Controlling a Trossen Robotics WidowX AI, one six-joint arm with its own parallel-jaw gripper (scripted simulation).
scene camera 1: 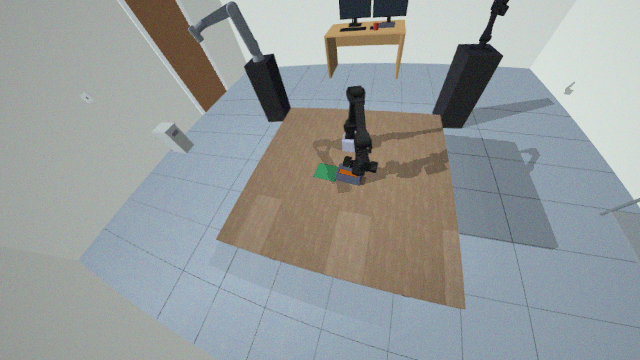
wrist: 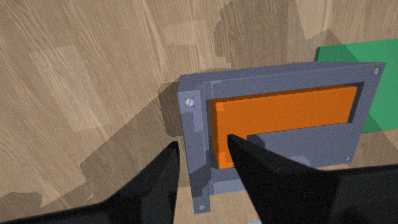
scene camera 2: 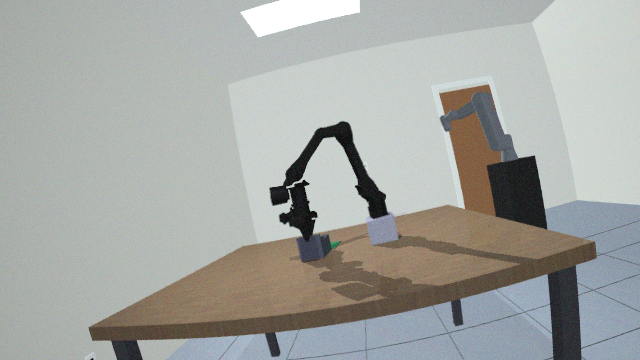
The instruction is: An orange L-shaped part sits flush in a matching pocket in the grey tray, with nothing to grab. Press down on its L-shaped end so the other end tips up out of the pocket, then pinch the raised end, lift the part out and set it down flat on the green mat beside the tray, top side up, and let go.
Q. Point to an orange L-shaped part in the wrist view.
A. At 261, 113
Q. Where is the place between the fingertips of my gripper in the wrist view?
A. At 203, 143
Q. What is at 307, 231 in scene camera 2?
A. My gripper.
